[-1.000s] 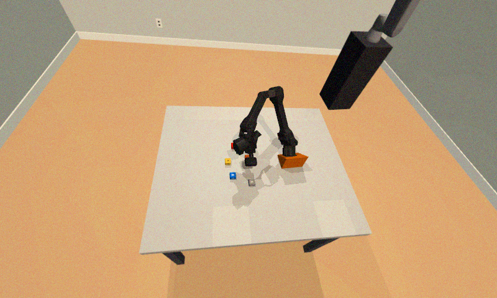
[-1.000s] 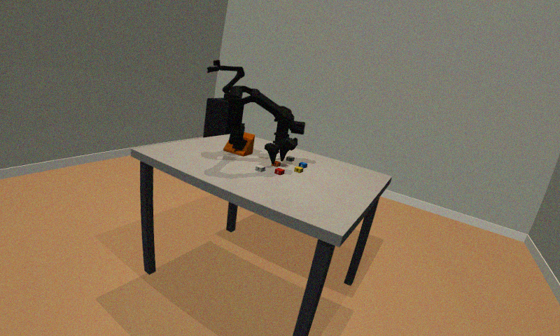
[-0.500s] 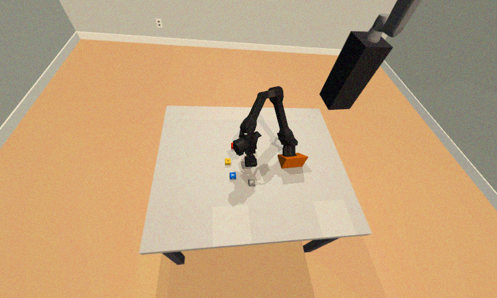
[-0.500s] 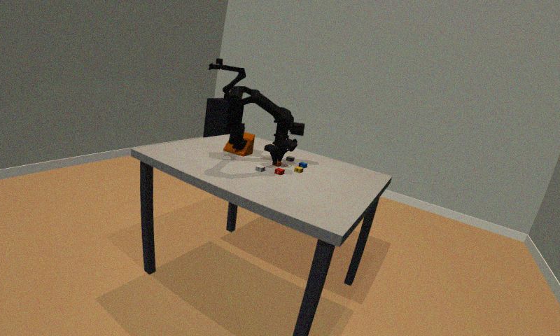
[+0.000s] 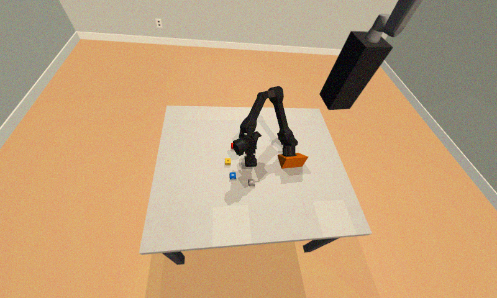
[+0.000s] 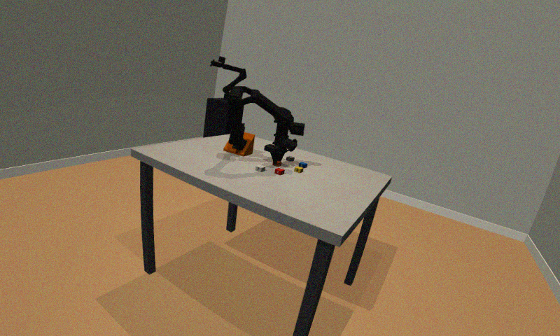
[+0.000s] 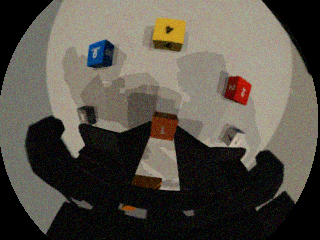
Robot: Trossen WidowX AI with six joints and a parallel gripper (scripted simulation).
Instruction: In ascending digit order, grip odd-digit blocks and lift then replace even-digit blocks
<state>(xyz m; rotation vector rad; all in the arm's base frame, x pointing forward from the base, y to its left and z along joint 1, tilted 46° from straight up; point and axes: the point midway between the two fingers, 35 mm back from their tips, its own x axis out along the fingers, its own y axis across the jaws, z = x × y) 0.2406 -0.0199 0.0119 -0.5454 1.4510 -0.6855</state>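
My gripper tip is right at the orange block. The rest, counted from my gripper tip: red block 11 cm to the right, 7 cm ahead; blue block 10 cm ahead, 9 cm to the left; yellow block 12 cm ahead.
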